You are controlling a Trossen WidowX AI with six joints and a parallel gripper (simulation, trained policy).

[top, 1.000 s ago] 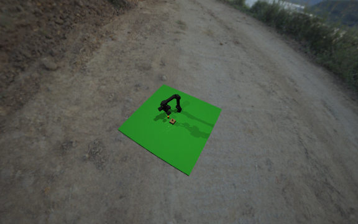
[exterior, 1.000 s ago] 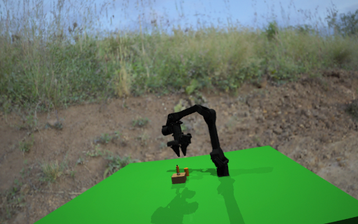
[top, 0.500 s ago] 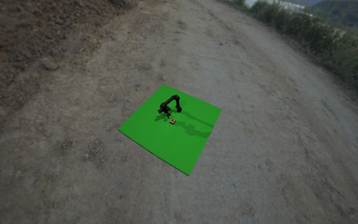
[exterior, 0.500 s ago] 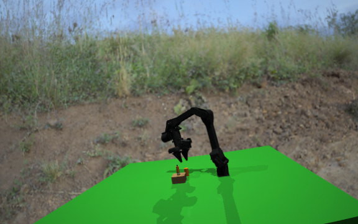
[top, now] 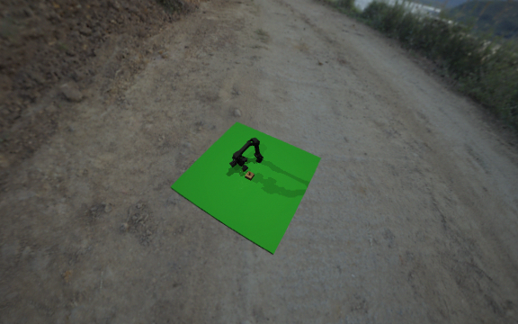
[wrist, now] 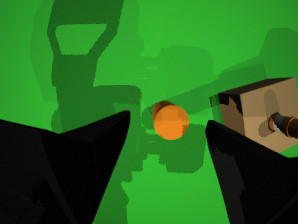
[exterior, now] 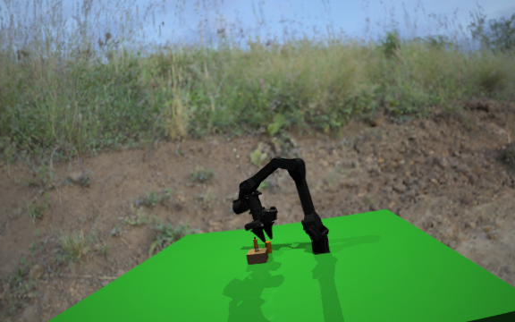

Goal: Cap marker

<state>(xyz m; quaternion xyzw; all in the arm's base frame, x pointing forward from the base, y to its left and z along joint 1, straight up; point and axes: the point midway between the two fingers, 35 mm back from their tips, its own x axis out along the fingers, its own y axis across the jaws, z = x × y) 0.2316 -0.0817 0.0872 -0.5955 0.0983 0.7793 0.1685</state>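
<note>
My gripper tip is now 3 cm above the orange cap. The rest, counted from my gripper tip: brown holder block: 10 cm to the left, 4 cm ahead, 3 cm below.
</note>
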